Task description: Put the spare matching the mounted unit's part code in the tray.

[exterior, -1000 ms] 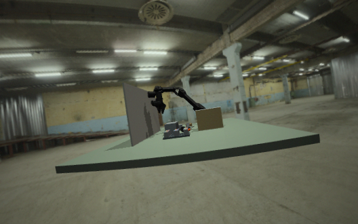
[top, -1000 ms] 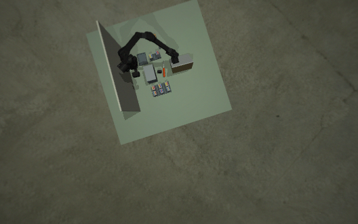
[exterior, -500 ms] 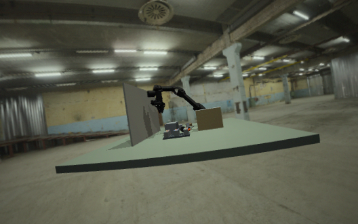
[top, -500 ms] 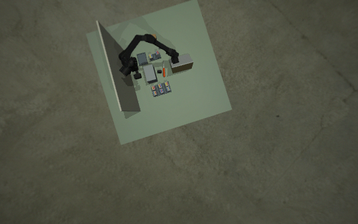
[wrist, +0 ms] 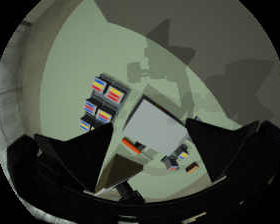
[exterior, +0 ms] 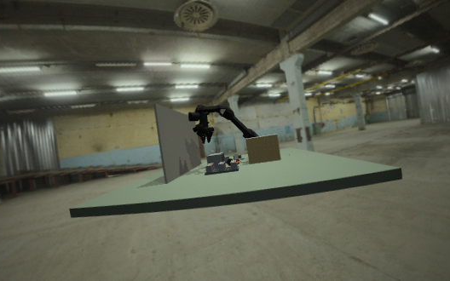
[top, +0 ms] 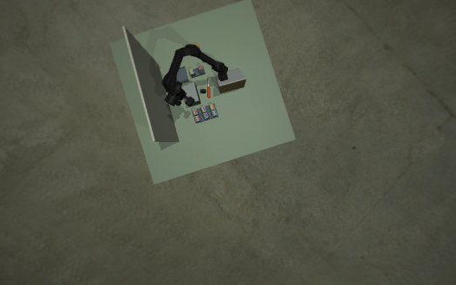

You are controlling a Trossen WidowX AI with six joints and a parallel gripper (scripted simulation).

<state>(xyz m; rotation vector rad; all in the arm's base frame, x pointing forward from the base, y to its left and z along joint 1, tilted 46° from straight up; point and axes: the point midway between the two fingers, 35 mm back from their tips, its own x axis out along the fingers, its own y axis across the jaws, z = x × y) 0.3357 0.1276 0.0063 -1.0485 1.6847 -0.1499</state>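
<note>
My gripper tip is now 40 mm past the grey mounted unit, 60 mm to the left of it and 140 mm above it. Round my gripper tip: tall grey panel 180 mm ahead, 80 mm to the right, 40 mm above.
</note>
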